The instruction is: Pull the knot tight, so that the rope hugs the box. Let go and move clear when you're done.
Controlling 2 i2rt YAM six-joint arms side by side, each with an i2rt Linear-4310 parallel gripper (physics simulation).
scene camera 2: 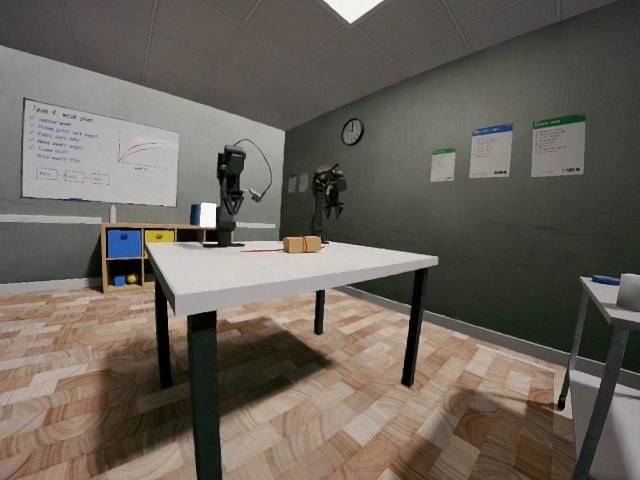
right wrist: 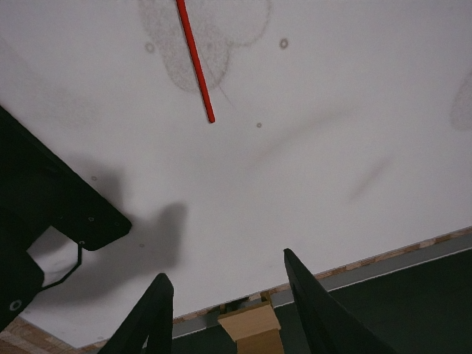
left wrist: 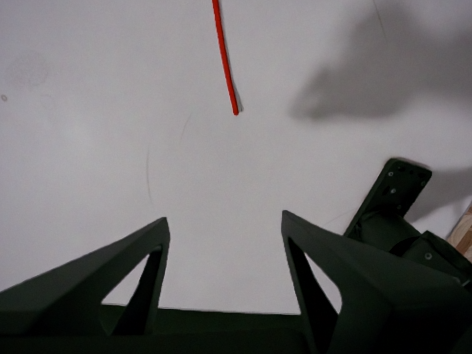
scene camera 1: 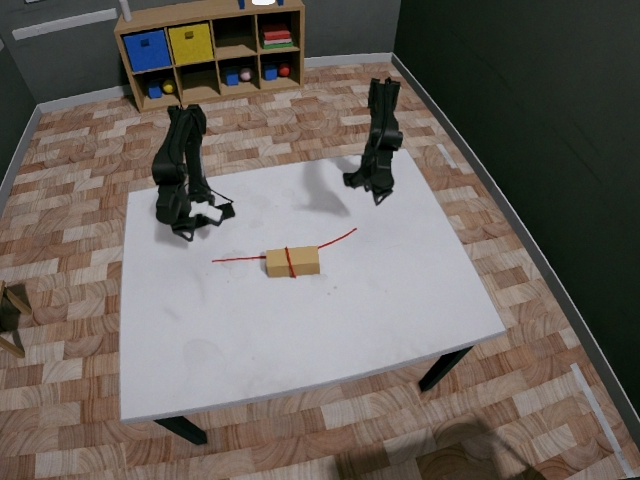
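Observation:
A tan box (scene camera 1: 306, 263) (scene camera 2: 294, 244) lies on the white table (scene camera 1: 310, 335). A red rope (scene camera 1: 290, 262) (scene camera 2: 305, 242) wraps around its middle, lying close against the top and front faces. One rope tail (scene camera 1: 237, 259) (right wrist: 196, 62) runs out to the left in scene camera 1; the other tail (scene camera 1: 338, 239) (left wrist: 225, 55) runs to the upper right. The knot is hidden behind the box. My left gripper (scene camera 1: 381, 198) (scene camera 2: 333, 214) (left wrist: 225, 223) is open and empty, apart from its tail's end. My right gripper (scene camera 1: 187, 235) (scene camera 2: 231, 211) (right wrist: 226, 267) is open and empty, above the table and apart from its tail's end.
A wooden cube shelf (scene camera 1: 196, 99) stands behind the table near the wall. A side table (scene camera 2: 610, 304) stands at the right in scene camera 2. Part of a wooden seat (right wrist: 250, 322) shows beyond the table edge in the right wrist view.

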